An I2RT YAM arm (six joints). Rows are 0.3 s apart.
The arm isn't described. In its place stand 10 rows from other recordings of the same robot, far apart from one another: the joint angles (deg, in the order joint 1, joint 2, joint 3, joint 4, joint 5, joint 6), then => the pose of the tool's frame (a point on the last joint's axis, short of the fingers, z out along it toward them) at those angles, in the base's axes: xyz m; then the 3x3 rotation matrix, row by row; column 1 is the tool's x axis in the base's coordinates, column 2 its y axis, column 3 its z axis.
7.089 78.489 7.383 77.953 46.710 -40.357 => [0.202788, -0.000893, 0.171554], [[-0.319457, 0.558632, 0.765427], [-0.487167, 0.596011, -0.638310], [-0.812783, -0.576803, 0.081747]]
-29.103 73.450 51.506 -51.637 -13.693 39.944 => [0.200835, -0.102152, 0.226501], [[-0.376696, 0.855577, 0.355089], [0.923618, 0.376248, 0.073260], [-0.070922, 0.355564, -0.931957]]
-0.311 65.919 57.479 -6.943 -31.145 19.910 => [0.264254, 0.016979, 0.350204], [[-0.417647, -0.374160, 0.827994], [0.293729, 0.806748, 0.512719], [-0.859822, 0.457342, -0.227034]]
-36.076 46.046 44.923 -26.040 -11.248 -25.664 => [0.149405, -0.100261, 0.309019], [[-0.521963, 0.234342, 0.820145], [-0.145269, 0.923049, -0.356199], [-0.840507, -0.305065, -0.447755]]
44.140 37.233 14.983 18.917 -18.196 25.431 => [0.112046, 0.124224, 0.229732], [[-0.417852, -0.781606, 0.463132], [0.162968, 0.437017, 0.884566], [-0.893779, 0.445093, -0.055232]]
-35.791 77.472 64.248 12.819 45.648 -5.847 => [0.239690, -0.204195, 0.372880], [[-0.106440, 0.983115, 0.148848], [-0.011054, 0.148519, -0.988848], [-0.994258, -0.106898, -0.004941]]
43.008 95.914 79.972 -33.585 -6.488 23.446 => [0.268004, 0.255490, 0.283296], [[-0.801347, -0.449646, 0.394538], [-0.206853, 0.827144, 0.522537], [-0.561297, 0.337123, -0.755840]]
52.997 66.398 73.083 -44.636 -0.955 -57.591 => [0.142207, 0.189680, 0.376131], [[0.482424, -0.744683, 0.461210], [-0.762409, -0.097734, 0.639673], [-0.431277, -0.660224, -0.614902]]
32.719 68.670 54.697 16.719 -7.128 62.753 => [0.237735, 0.157986, 0.363721], [[-0.551084, -0.329128, 0.766800], [0.694493, 0.328514, 0.640124], [-0.462587, 0.885299, 0.047538]]
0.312 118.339 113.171 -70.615 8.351 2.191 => [0.421572, -0.002875, 0.277672], [[-0.967492, 0.067319, 0.243778], [0.032558, 0.989055, -0.143912], [-0.250798, -0.131296, -0.959094]]
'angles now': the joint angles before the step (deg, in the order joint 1, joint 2, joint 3, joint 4, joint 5, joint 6). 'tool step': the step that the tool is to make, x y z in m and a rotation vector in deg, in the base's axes. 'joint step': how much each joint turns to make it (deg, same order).
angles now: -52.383, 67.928, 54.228, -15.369, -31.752, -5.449
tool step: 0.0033, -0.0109, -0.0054, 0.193, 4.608, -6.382
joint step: -0.011, 2.673, 1.733, -1.928, 7.282, 0.216
